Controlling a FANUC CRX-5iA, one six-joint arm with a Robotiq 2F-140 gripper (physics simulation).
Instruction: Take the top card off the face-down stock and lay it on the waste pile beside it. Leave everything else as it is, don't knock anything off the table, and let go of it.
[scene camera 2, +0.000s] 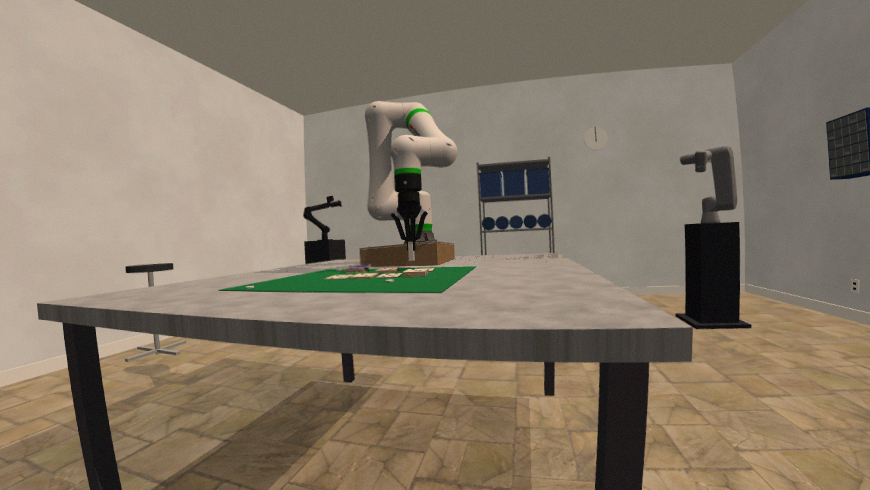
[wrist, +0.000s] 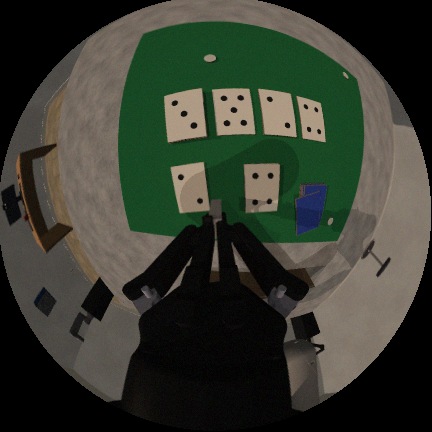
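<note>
The face-down stock (wrist: 310, 212) (scene camera 2: 357, 268) is a stack of blue-backed cards at the right of the green mat in the wrist view; its upper card lies skewed over the ones below. The waste pile (wrist: 261, 182) (scene camera 2: 387, 269), showing a four-pip card face up, lies to the left of the stock in the wrist view, with bare mat between them. My gripper (wrist: 216, 206) (scene camera 2: 411, 259) is shut and empty. Its fingertips hang above the mat's robot-side part, between the waste pile and a two-pip card, apart from the stock.
The two-pip card (wrist: 191, 189) lies left of the fingertips in the wrist view. A row of face-up cards (wrist: 234, 112) lies farther across the green mat (wrist: 150, 65) (scene camera 2: 426, 284). Small pale discs (wrist: 210, 58) (wrist: 330, 221) lie on the mat. A wooden block (scene camera 2: 383, 255) stands behind the gripper.
</note>
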